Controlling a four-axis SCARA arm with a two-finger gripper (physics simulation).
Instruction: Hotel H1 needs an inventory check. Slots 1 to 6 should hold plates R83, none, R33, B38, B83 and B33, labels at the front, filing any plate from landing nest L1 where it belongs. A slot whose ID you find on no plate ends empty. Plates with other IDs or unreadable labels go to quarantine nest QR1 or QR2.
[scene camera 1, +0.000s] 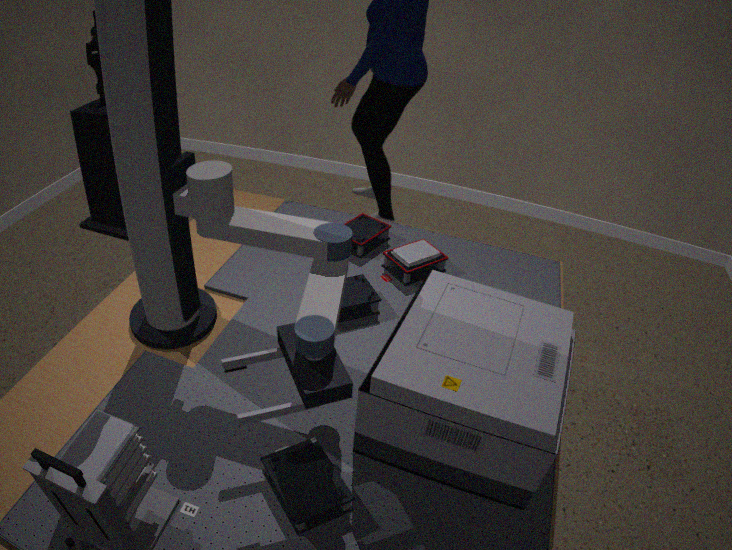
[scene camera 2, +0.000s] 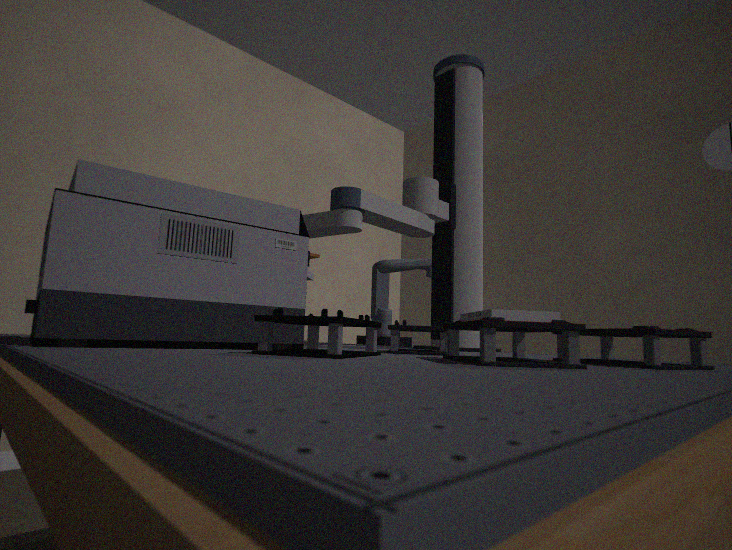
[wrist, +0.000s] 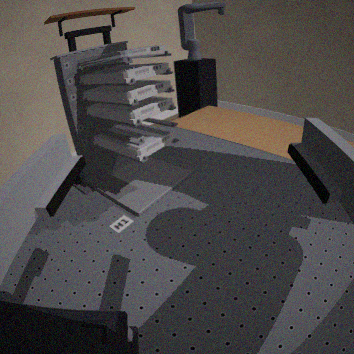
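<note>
Hotel H1 (scene camera 1: 73, 493) (wrist: 63, 80) stands upright, with its H1 tag on the deck before it. In the wrist view, white-labelled plates fill slot 1 (wrist: 150, 147) and slots 3 to 6 (wrist: 142, 92); slot 2 shows bare rails. The label text is too small and slanted to read. My gripper (scene camera 1: 230, 389) (wrist: 183, 137) is open and empty, its fingers pointing toward the hotel, apart from it; the instrument hides it in scene camera 2. A white plate (scene camera 1: 417, 253) (scene camera 2: 517, 315) lies on a red-rimmed nest (scene camera 1: 408, 270). The other red-rimmed nest (scene camera 1: 368, 229) bears no plate.
A dark nest (scene camera 1: 307, 484) without a plate stands between the gripper and the large grey instrument (scene camera 1: 473, 354) (scene camera 2: 177, 254). Another dark nest (scene camera 1: 362, 292) is partly behind the forearm. The arm's column (scene camera 1: 142, 177) (scene camera 2: 467, 206) rises at the side. A person (scene camera 1: 397, 53) stands beyond the deck.
</note>
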